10 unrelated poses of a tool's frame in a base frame.
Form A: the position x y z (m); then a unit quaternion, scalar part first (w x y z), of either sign.
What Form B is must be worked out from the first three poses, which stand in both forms.
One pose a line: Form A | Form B
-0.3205 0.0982 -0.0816 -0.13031 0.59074 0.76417 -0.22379 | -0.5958 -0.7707 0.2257 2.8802 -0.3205 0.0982 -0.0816
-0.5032 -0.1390 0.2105 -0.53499 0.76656 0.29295 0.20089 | -0.9073 -0.3467 -0.2378 2.0126 -0.5032 -0.1390 0.2105
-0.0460 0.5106 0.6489 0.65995 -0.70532 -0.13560 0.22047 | -0.9388 -0.1805 0.2934 1.7001 -0.0460 0.5106 0.6489
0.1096 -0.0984 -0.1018 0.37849 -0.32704 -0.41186 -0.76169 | -0.3533 -0.4450 -0.8229 2.3653 0.1096 -0.0984 -0.1018
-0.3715 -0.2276 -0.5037 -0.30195 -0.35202 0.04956 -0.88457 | 0.3693 -0.0520 0.9279 2.5281 -0.3715 -0.2276 -0.5037
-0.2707 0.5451 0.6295 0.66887 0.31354 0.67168 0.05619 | 0.4218 0.9035 0.0756 1.6762 -0.2707 0.5451 0.6295
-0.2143 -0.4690 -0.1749 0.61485 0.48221 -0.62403 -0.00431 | 0.6114 -0.7913 -0.0055 1.8172 -0.2143 -0.4690 -0.1749
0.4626 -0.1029 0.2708 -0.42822 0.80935 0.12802 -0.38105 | -0.8956 -0.1417 0.4217 2.2566 0.4626 -0.1029 0.2708
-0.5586 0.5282 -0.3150 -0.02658 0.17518 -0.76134 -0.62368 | -0.1752 0.7616 0.6239 3.0884 -0.5586 0.5282 -0.3150
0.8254 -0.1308 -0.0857 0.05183 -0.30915 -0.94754 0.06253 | -0.3096 -0.9488 0.0626 3.0379 0.8254 -0.1308 -0.0857
